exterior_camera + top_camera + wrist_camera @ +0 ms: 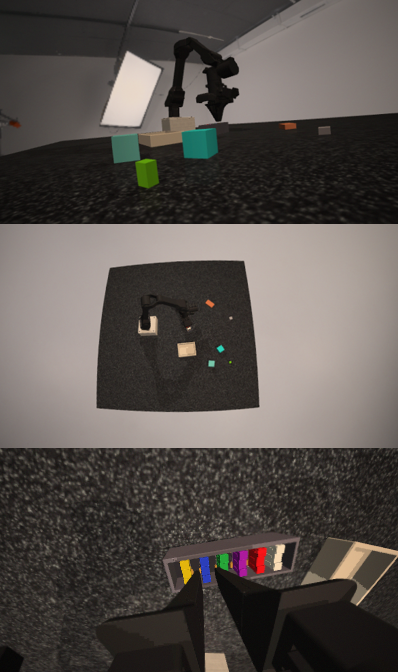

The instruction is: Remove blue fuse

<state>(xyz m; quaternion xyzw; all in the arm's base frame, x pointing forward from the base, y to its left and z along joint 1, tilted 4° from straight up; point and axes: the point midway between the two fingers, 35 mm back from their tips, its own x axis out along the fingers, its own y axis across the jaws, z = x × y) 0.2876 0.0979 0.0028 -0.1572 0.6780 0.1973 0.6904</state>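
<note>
Right now the blue fuse is 20 mm below my gripper tip. The rest, counted from my gripper tip: tan tray (230 mm to the right, 40 mm below, 40 mm ahead); then orange block (180 mm ahead, 160 mm to the left, 40 mm below); then teal cube (290 mm ahead, 210 mm to the right, 30 mm below).
</note>
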